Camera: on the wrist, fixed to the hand. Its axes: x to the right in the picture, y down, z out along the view.
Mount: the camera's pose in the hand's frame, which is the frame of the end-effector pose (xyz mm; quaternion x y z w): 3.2 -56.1 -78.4 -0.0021 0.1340 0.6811 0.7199
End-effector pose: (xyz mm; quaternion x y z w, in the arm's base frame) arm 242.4 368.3 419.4 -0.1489 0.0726 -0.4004 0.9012
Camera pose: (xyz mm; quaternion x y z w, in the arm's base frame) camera 185.7 313.8 363.6 -0.0060 0.2753 0.3058 0.9114
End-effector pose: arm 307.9 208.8 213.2 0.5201 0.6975 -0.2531 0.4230
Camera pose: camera 229.2 254.1 245.9 0.8825 0.2051 0.1770 0.3845
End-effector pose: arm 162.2 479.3 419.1 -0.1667 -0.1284 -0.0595 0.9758
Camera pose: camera 174.4 399.8 365.9 -0.2015 0.1520 0.5991 0.7598
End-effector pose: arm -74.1 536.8 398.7 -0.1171 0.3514 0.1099 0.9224
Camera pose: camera -104.6 461.0 347.4 0.1384 0.4561 0.6923 0.5418
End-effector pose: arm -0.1 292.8 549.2 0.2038 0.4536 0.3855 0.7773
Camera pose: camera -43.5 258.0 470.4 0.4023 0.2911 0.8351 0.2366
